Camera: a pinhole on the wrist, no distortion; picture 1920 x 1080 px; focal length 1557.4 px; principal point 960.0 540.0 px. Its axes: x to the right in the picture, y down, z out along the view. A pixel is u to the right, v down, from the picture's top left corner.
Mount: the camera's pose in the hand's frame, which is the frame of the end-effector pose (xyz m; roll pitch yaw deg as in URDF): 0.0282 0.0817 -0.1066 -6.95 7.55 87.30
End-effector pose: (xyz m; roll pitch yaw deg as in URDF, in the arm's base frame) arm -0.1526 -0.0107 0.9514 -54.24 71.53 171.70
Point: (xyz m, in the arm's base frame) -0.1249 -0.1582 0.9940
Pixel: 937.8 978.5
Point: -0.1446 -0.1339 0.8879
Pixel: 981.0 148.4
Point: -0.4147 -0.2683 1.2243
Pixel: 267.5 989.2
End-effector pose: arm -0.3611 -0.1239 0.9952 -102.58 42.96 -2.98
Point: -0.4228 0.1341 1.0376
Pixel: 209.9 826.2
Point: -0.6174 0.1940 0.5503
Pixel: 1769.2 180.6
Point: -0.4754 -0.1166 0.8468
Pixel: 1725.5 502.0
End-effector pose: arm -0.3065 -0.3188 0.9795 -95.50 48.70 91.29
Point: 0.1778 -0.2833 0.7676
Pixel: behind the camera
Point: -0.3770 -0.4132 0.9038
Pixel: 989.0 623.2
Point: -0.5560 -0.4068 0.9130
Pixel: 745.5 490.1
